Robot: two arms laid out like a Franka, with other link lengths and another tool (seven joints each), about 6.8 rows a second.
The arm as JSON. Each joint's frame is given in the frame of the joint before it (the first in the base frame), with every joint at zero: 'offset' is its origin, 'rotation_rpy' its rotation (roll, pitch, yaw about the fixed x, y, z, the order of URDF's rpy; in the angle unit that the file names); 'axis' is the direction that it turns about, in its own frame. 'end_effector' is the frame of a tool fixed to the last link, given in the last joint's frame.
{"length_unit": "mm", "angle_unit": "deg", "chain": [
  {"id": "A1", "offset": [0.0, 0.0, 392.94], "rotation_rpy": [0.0, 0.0, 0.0], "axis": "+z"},
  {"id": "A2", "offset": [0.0, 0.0, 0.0], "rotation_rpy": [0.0, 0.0, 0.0], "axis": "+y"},
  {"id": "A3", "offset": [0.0, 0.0, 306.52], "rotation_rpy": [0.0, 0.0, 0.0], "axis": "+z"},
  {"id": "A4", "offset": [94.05, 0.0, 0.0], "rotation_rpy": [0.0, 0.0, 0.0], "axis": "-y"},
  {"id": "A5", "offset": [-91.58, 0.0, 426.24], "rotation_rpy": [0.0, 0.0, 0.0], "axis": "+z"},
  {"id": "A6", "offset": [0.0, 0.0, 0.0], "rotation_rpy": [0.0, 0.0, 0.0], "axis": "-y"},
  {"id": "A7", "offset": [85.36, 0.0, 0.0], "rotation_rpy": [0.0, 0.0, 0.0], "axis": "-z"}
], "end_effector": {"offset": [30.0, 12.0, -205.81], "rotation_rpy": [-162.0, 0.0, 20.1]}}
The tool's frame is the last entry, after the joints.
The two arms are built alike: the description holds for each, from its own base.
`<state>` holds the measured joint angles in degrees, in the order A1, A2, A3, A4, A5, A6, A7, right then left.
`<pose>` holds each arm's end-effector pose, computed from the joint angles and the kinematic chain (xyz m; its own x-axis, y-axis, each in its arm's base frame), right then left.
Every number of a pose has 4 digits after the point.
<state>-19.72 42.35 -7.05 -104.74 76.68 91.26 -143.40 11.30 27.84 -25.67 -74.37 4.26 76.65 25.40</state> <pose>0.6068 -0.0808 0.1639 -0.1995 0.2740 0.9408 0.9777 0.1199 0.1724 0.6690 -0.1201 0.4084 0.8639 -0.3366 -0.3746 -0.4066 -0.9050 -0.1246</pose>
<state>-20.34 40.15 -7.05 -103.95 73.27 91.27 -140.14 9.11 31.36 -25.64 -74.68 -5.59 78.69 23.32</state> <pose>0.6101 -0.0911 0.1852 -0.1850 0.3022 0.9351 0.9780 0.1501 0.1449 0.6625 -0.1829 0.3767 0.8463 -0.3685 -0.3847 -0.3768 -0.9246 0.0566</pose>
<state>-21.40 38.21 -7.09 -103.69 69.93 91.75 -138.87 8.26 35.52 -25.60 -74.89 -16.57 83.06 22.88</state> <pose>0.6077 -0.1062 0.1994 -0.1864 0.3427 0.9208 0.9759 0.1729 0.1332 0.6676 -0.2333 0.3482 0.8501 -0.3799 -0.3648 -0.2996 -0.9185 0.2582</pose>
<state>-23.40 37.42 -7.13 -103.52 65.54 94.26 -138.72 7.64 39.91 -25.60 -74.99 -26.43 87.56 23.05</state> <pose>0.5984 -0.1347 0.1939 -0.1750 0.4184 0.8912 0.9775 0.1823 0.1063 0.6764 -0.2724 0.3209 0.8605 -0.3656 -0.3549 -0.1982 -0.8818 0.4279</pose>
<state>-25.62 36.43 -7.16 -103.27 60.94 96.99 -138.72 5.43 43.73 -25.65 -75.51 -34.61 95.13 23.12</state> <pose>0.5882 -0.1675 0.1908 -0.1677 0.4989 0.8503 0.9787 0.1880 0.0827 0.6888 -0.3199 0.2935 0.8879 -0.3164 -0.3340 -0.0961 -0.8374 0.5380</pose>
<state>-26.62 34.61 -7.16 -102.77 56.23 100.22 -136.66 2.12 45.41 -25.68 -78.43 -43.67 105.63 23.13</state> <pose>0.5869 -0.1923 0.1982 -0.1499 0.5846 0.7974 0.9806 0.1908 0.0444 0.6946 -0.3745 0.2699 0.9191 -0.2214 -0.3261 0.0273 -0.7896 0.6130</pose>
